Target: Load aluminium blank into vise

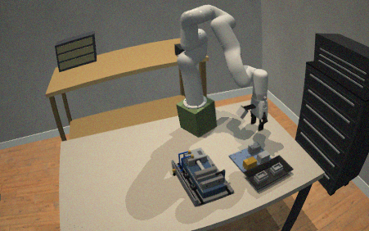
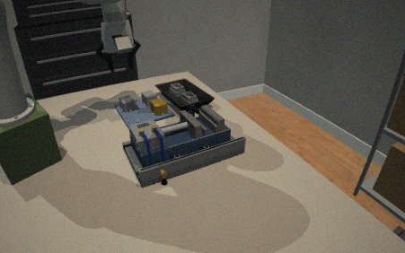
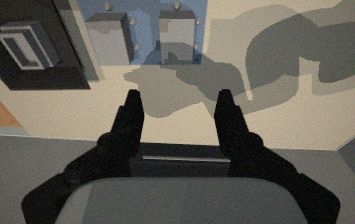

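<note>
The brass blank is 11 cm ahead of my hand, 7 cm to the right of it and 15 cm below it.
</note>
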